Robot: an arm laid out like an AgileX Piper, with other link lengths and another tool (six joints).
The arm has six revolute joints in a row. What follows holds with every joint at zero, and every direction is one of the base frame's.
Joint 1 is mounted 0.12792 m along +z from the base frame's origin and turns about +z.
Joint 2 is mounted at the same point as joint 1 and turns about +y.
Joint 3 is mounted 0.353 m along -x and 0.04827 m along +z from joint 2 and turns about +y.
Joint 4 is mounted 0.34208 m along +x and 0.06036 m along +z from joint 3 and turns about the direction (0.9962, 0, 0.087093).
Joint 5 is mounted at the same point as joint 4 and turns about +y.
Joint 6 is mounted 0.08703 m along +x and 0.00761 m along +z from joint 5 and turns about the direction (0.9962, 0, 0.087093).
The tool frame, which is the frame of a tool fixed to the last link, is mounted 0.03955 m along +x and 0.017 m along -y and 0.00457 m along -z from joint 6; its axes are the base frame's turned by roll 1.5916, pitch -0.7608 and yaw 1.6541 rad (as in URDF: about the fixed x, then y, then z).
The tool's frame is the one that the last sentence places.
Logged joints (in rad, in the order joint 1, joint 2, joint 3, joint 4, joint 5, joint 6), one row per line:
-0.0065 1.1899 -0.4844 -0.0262 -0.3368 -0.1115
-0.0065 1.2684 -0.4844 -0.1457 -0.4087 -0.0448
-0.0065 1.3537 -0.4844 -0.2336 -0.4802 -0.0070
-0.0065 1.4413 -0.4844 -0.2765 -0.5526 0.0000
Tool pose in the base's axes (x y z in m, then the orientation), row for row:
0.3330 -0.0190 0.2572 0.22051 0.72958 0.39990 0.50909
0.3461 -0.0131 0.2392 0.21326 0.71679 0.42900 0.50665
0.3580 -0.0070 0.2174 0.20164 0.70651 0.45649 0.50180
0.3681 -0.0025 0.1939 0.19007 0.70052 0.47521 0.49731
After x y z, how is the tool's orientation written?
As a quaternion, w x y z.
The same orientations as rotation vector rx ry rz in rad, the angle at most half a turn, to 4 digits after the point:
2.0173 1.1057 1.4076
1.9895 1.1907 1.4063
1.9732 1.2749 1.4015
1.9687 1.3355 1.3976

